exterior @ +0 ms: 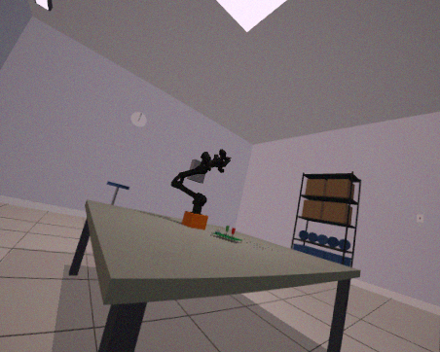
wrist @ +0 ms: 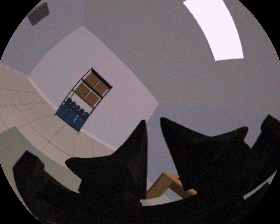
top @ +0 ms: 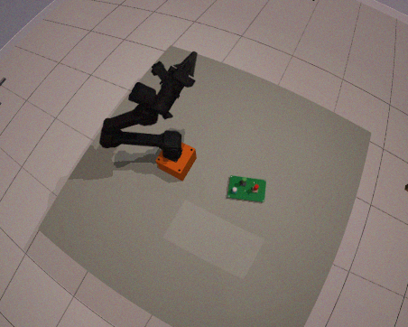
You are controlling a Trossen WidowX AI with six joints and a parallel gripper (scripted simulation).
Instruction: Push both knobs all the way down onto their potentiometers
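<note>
Now: gripper tip 510 mm above the green round knob, 250 mm short of it and 130 mm to the left of it. Also, from my gripper tip: red knob (510 mm below, 310 mm ahead, 140 mm to the right).
</note>
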